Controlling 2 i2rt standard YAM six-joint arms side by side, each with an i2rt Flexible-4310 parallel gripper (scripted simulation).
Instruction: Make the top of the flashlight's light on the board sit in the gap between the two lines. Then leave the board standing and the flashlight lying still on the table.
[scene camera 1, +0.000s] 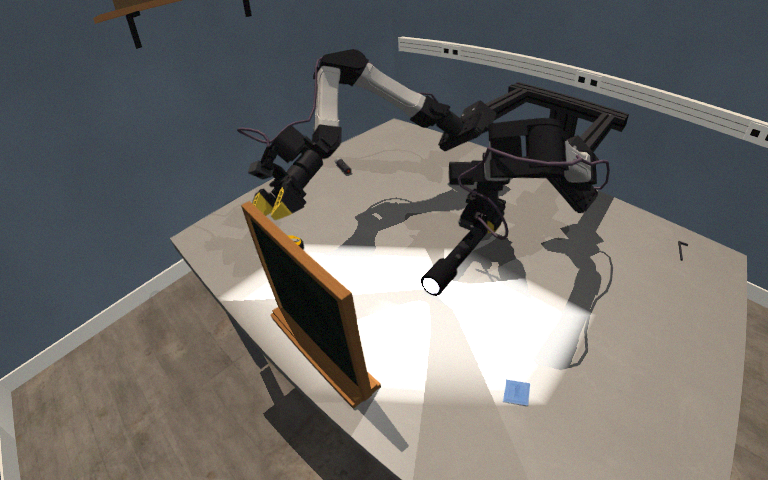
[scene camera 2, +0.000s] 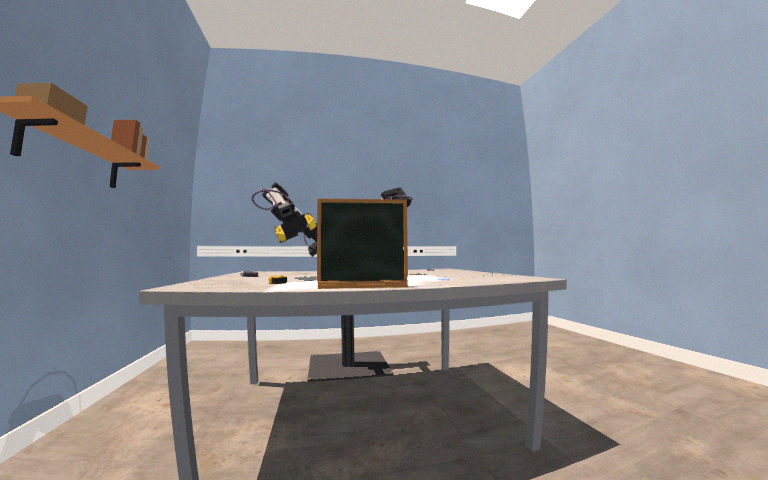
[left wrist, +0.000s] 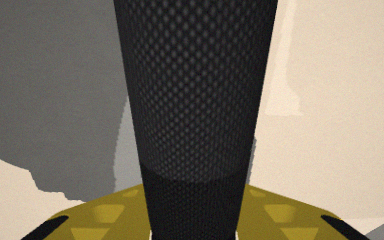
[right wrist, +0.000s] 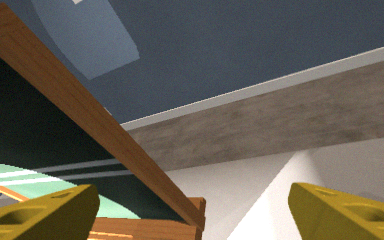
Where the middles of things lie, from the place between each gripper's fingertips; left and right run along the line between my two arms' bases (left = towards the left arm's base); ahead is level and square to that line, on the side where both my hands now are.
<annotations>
Now: right hand 240 mm to the right of the wood-framed board (scene camera 1: 307, 312), 50 mm short of it and 50 mm above it. The rest, counted from my right hand: black flashlight (scene camera 1: 444, 270) (350 mm behind, 260 mm to the left, 170 mm below).
The black flashlight is 140 mm ahead of my left hand, 30 mm to the left of it and 10 mm above it. The rest, counted from my left hand: wood-framed board (540 mm ahead, 130 mm above, 10 mm to the left).
</annotations>
